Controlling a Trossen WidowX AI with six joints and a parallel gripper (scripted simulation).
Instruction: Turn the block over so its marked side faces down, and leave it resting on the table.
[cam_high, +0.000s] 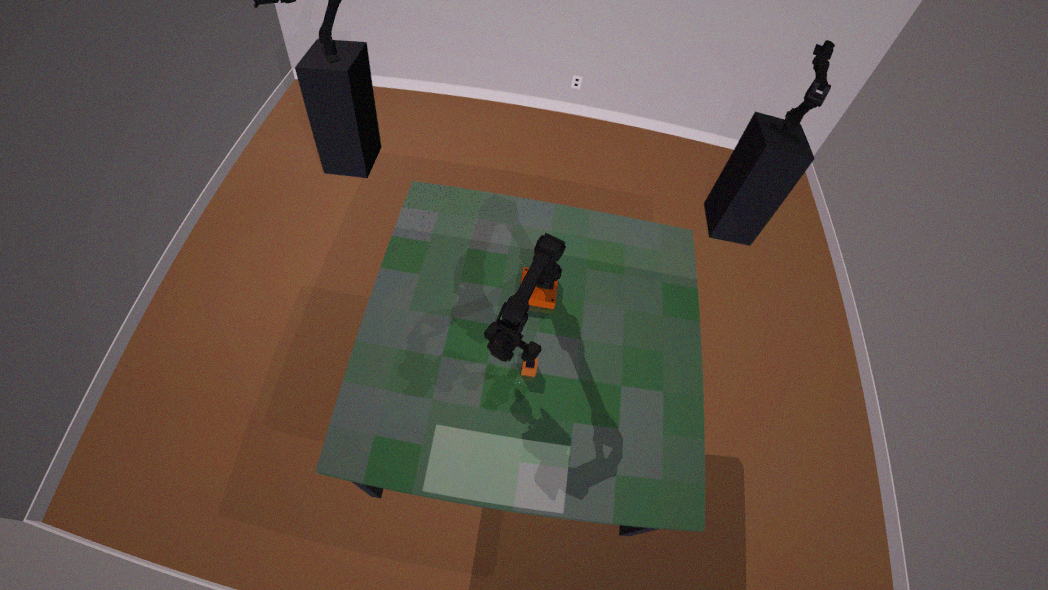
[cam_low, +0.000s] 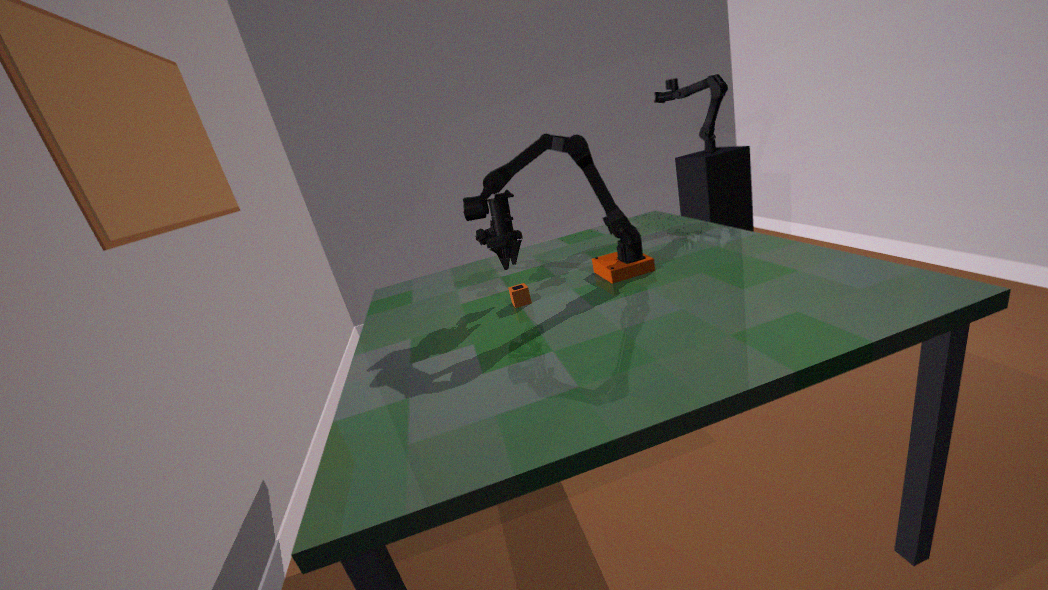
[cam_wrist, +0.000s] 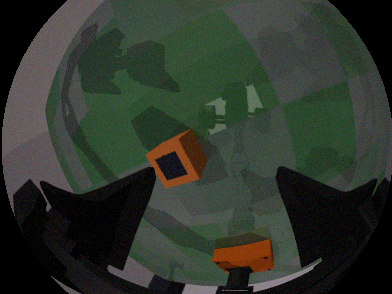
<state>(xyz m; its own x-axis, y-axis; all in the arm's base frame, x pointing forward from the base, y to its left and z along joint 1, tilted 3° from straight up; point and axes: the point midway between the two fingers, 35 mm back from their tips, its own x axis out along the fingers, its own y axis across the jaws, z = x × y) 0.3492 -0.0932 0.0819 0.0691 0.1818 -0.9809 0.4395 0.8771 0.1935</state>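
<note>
Right now the orange block is 60 mm to the left of my gripper tip and 60 mm below it.
</note>
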